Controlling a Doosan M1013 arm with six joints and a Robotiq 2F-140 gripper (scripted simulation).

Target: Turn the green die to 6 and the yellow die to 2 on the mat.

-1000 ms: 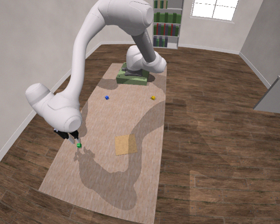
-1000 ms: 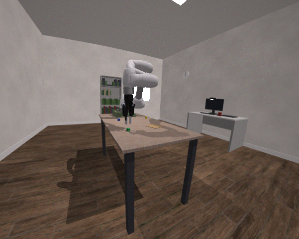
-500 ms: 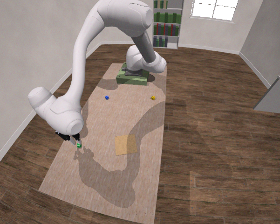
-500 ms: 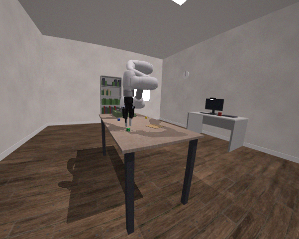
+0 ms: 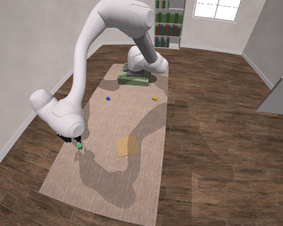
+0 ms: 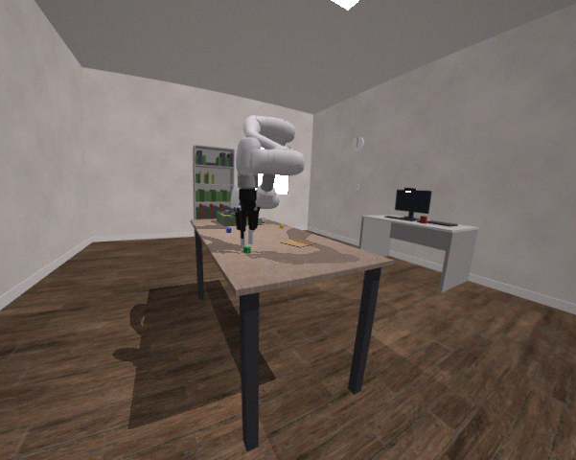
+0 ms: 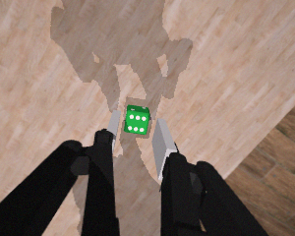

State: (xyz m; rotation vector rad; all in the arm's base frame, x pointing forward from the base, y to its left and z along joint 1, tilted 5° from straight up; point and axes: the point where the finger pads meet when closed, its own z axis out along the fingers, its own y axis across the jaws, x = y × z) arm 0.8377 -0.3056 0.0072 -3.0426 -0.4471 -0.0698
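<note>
Now: the green die 50 mm below my hand. The rest, counted from my hand: tan mat (40 mm behind, 320 mm to the left, 60 mm below); then blue die (480 mm behind, 90 mm to the left, 50 mm below); then yellow die (490 mm behind, 500 mm to the left, 50 mm below).
</note>
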